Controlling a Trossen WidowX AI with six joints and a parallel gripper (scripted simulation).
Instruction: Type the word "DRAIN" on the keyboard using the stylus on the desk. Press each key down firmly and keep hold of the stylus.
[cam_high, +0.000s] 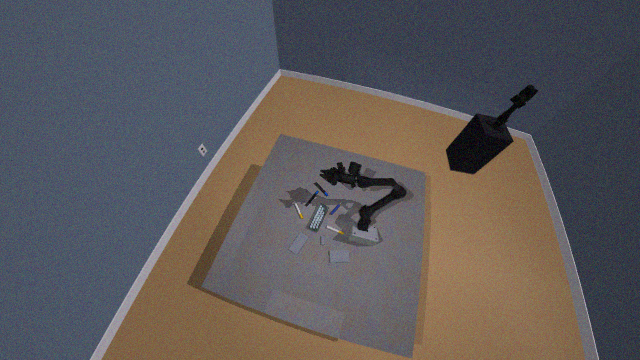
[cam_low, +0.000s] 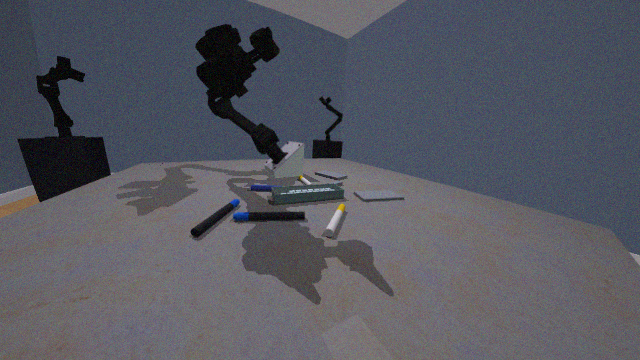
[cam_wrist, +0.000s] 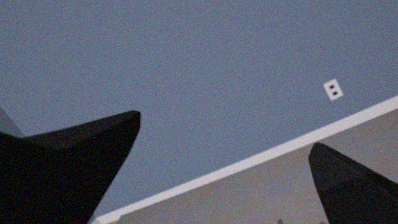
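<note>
Now: gripper tip 15 cm past the stylus, 5 cm to the right of it and 32 cm above it. The rest, counted from my gripper tip: stylus tip: 17 cm behind, 2 cm to the left, 32 cm below; then flat grey pad: 7 cm ahead, 35 cm to the left, 33 cm below.
</note>
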